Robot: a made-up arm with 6 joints.
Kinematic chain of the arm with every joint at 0, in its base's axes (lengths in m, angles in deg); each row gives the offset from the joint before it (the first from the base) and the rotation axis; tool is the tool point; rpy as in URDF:
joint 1: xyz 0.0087 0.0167 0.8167 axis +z
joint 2: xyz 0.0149 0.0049 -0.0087 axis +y
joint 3: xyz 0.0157 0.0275 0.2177 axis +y
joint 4: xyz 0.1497 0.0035 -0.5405 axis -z
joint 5: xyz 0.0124 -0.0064 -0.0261 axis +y
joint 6: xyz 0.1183 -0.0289 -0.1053 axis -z
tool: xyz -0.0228 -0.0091 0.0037 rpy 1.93 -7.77 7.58
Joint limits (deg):
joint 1: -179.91..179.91
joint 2: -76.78..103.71
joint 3: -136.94..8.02
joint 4: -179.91..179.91
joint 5: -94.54..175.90
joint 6: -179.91..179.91
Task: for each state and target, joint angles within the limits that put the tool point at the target. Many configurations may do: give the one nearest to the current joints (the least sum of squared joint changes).
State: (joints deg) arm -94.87 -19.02 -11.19 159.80 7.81 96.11
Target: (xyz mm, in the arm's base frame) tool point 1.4 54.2 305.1
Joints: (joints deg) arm -83.95 21.95 -2.80 138.72 26.23 106.96
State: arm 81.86 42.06 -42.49 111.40 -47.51 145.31
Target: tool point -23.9 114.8 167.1
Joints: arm 116.71 77.27 -63.99 150.45 7.74 145.66
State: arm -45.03 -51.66 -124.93 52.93 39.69 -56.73
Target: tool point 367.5 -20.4 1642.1
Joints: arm -4.98 -13.86 -126.05 55.98 49.38 -60.29
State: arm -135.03 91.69 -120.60 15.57 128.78 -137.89
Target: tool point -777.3 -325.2 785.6
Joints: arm -157.77 58.46 -136.94 11.21 111.94 -138.01
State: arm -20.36 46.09 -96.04 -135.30 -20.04 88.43
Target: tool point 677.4 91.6 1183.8
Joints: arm -7.43 12.09 -113.14 -132.52 -30.59 88.86
